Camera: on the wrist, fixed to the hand. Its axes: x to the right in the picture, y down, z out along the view.
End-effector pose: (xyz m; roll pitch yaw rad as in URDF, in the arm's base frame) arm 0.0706 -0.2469 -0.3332 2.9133 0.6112 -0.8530
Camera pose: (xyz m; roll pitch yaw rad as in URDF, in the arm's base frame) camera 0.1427 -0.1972 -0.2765 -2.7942 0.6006 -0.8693
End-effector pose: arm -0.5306 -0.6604 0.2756 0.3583 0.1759 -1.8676
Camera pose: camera -0.5605 -0.6094 0.1897 0.9463 0.1772 -1.8503
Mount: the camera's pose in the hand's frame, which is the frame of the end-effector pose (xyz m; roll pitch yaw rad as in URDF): -0.0244 -0.0729 -0.0705 0.5850 0.0072 0.0155
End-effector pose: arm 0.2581 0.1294 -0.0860 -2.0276 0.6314 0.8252
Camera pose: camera 0.3063 0.1357 0.0063 -1.4525 0.6421 0.8086
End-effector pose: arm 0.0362 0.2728 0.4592 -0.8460 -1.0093 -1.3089
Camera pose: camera -0.0665 0.2656 0.4427 -0.2686 -0.9929 -1.3000
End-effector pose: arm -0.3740 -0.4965 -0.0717 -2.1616 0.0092 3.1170
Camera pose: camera -0.3501 -0.4791 0.0283 -1.5769 0.0181 3.1024
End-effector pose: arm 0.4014 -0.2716 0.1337 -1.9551 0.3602 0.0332
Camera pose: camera 0.4130 -0.3093 0.2303 -1.3750 0.3718 0.0198
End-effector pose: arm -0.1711 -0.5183 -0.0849 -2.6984 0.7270 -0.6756
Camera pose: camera -0.1138 -0.5186 0.0023 -2.1287 0.7270 -0.6985
